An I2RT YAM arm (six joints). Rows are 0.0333 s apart.
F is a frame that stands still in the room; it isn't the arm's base.
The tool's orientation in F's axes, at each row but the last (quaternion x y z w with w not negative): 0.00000 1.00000 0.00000 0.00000; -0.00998 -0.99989 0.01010 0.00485; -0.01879 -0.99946 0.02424 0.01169; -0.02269 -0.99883 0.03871 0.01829; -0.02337 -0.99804 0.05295 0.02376; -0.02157 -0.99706 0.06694 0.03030; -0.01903 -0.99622 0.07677 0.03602
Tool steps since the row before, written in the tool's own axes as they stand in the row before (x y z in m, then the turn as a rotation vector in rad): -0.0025 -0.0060 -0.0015 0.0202 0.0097 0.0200; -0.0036 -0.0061 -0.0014 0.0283 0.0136 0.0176; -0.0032 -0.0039 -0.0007 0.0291 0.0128 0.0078; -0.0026 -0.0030 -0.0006 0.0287 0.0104 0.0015; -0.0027 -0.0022 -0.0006 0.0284 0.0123 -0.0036; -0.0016 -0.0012 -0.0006 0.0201 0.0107 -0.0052; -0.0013 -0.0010 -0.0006 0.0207 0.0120 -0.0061
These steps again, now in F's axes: 0.0025 -0.0060 0.0015 -0.0202 0.0097 -0.0200; 0.0035 -0.0061 0.0015 -0.0282 0.0138 -0.0176; 0.0031 -0.0040 0.0008 -0.0288 0.0135 -0.0078; 0.0025 -0.0031 0.0007 -0.0283 0.0116 -0.0013; 0.0026 -0.0023 0.0007 -0.0276 0.0140 0.0035; 0.0016 -0.0012 0.0007 -0.0193 0.0122 0.0049; 0.0013 -0.0010 0.0007 -0.0198 0.0137 0.0056
